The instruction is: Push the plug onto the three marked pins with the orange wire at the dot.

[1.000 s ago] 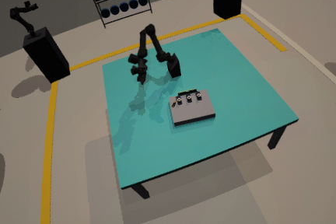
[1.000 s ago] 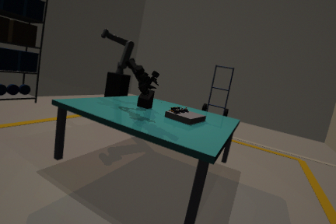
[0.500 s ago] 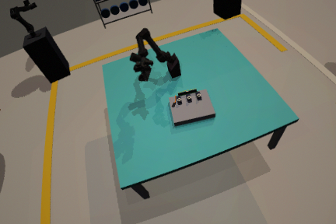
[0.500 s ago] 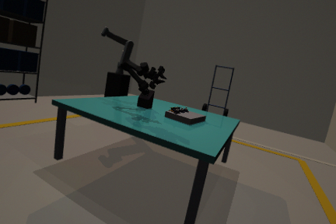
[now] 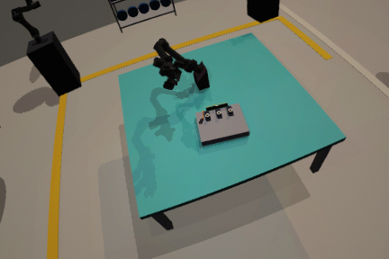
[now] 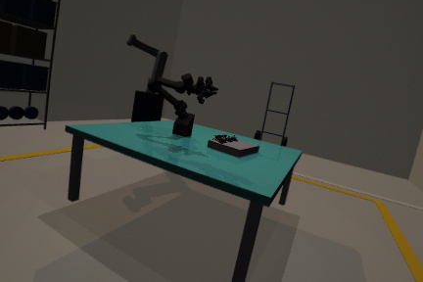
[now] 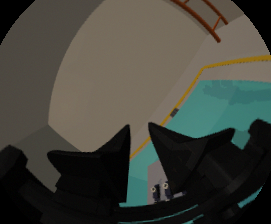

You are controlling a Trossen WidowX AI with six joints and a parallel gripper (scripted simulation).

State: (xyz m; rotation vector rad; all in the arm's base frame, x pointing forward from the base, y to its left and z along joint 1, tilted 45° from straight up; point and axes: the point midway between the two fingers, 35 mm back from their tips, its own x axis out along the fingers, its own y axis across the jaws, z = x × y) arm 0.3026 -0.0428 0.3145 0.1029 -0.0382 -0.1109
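Now: gripper tip 350 mm above the printed holder, 180 mm short of it and 160 mm to the right of it.
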